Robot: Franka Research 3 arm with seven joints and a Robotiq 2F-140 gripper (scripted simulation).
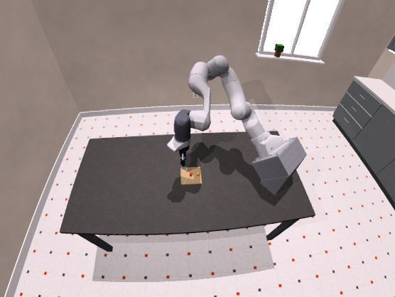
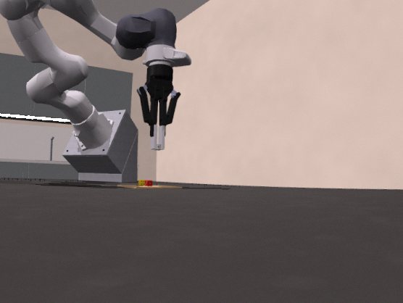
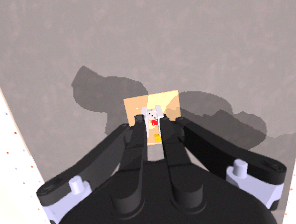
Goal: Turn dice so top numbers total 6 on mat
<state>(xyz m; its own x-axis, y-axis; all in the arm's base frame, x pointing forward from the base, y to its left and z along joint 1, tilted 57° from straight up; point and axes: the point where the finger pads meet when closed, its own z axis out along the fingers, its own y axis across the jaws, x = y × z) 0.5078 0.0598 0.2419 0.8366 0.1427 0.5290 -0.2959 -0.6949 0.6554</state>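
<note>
My hand is 5 cm past the red die, 1 cm to the right of it and 13 cm above it. Also, from my hand: tan mat: 5 cm behind, 1 cm to the left, 14 cm below; yellow die: 9 cm behind, 3 cm to the left, 13 cm below; white die: 3 cm below.
</note>
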